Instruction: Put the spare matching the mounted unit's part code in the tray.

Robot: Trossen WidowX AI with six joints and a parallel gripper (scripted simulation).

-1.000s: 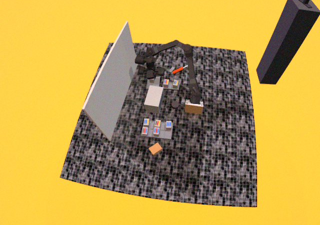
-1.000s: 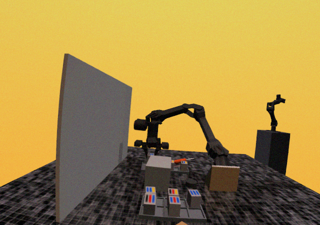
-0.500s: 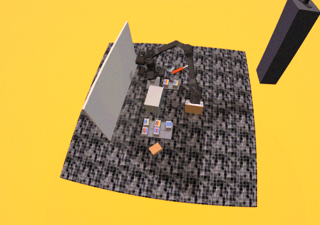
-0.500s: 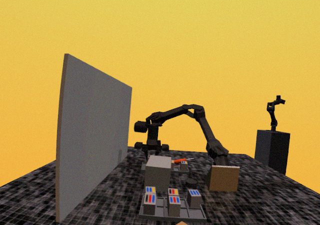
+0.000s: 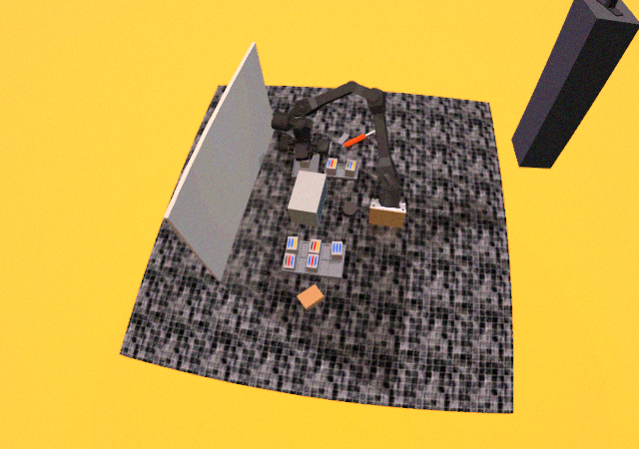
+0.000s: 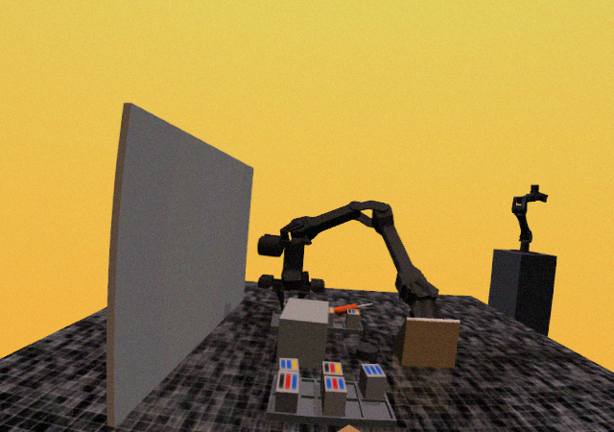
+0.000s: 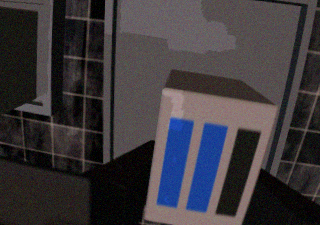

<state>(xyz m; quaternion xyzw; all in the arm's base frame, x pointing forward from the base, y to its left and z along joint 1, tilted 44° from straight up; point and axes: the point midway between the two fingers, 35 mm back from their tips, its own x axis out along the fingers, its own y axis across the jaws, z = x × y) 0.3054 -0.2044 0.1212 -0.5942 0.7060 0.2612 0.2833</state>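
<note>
The grey spare block is 1 cm to the left of my gripper tip and 2 cm above it. Round my gripper tip: grey mounted unit 3 cm behind, 21 cm to the left, 3 cm above; dark disc 17 cm behind, 22 cm to the left, 2 cm below; flat grey tray 14 cm behind, 5 cm to the left, 2 cm below.
</note>
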